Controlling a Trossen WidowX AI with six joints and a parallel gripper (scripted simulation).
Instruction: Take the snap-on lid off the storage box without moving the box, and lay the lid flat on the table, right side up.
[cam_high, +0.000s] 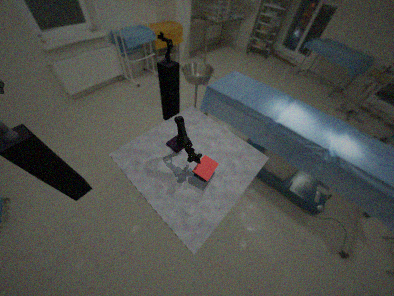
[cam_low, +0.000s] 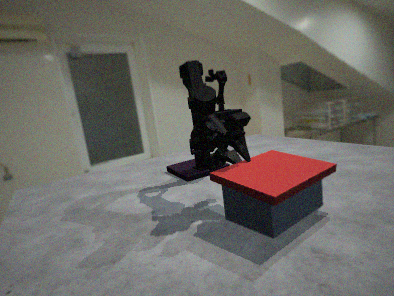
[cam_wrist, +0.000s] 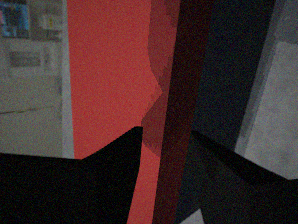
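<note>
Now: gripper tip 8 cm short of the red lid and 1 cm to the right of it. Round my gripper tip: storage box (7 cm ahead, 1 cm to the left, 6 cm below).
</note>
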